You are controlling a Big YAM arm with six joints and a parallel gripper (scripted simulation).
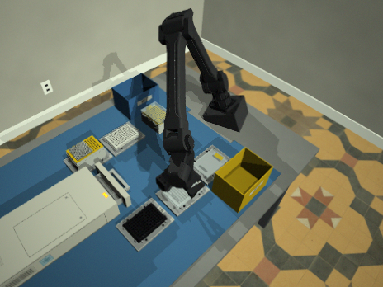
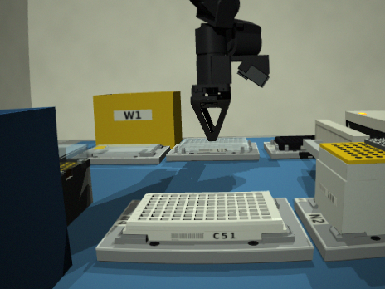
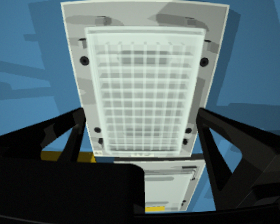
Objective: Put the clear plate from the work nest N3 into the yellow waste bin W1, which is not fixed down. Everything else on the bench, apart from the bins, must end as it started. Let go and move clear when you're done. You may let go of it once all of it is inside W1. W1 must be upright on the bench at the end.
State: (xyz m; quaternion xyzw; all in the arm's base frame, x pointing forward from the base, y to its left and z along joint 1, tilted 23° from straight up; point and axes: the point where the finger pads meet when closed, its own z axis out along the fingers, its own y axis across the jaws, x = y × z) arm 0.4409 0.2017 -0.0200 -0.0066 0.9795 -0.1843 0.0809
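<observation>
Now: hand 20 mm above the clear plate. The rest, counted from my hand: black plate (180 mm ahead, 20 mm below); then nest N3 (40 mm below); then flat lid (170 mm behind, 20 mm to the right, 20 mm below).
</observation>
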